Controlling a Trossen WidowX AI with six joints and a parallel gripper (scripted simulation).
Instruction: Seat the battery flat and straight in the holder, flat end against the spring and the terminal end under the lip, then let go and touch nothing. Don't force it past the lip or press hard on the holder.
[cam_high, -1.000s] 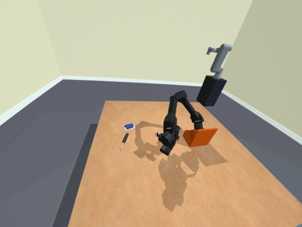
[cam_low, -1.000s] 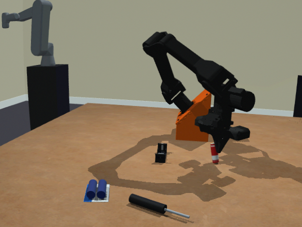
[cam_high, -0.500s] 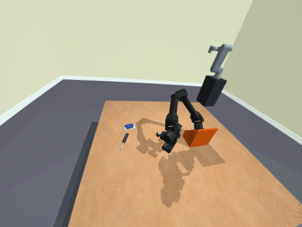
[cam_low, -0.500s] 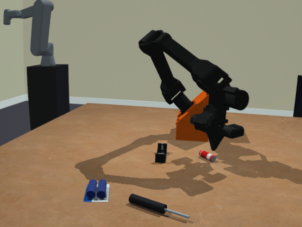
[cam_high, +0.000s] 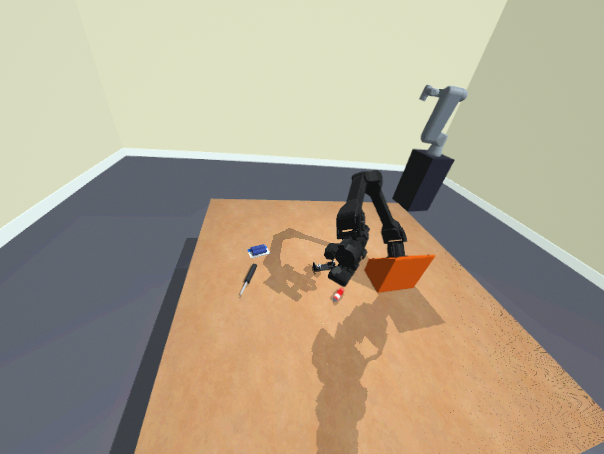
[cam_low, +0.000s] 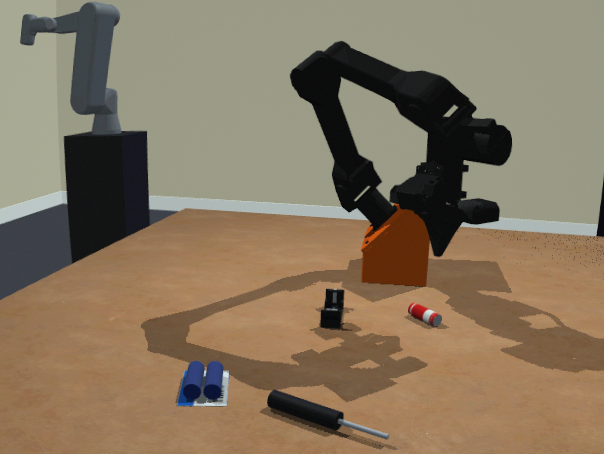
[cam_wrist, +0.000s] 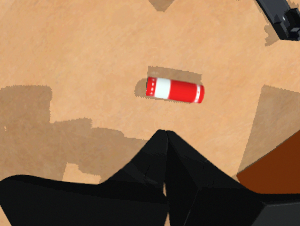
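The battery lies 11 cm below my gripper tip, 1 cm to the right of it and 1 cm behind it. Round my gripper tip: black-handled screwdriver: 32 cm ahead, 14 cm to the right, 10 cm below.
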